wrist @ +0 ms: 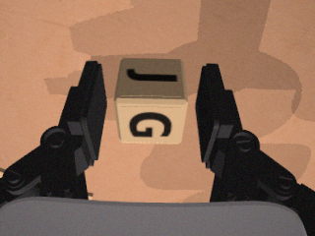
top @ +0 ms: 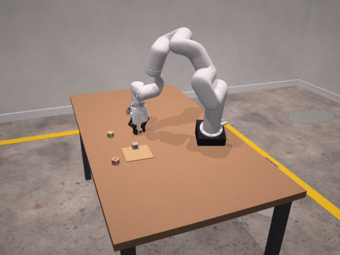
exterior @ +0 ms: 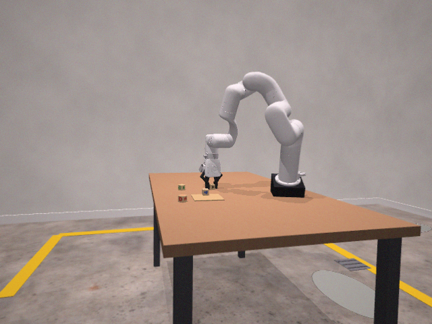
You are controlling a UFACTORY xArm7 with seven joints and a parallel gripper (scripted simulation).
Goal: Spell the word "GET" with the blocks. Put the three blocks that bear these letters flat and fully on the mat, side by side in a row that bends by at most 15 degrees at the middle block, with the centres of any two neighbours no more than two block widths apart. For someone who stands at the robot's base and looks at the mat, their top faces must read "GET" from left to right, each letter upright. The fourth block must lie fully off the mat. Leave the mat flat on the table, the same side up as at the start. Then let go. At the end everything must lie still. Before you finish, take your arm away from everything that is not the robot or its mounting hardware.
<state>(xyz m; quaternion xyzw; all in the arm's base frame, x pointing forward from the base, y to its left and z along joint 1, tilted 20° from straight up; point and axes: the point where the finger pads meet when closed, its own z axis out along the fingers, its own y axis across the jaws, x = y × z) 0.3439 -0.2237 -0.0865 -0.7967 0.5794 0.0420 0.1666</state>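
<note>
Now: hand 10 mm above the black-lettered block. From my hand the other things lie so: green-lettered block 170 mm ahead, 10 mm to the right, 10 mm below; tan mat 220 mm to the left, 80 mm ahead, 20 mm below; red-lettered block 280 mm to the left, 210 mm ahead, 10 mm below.
</note>
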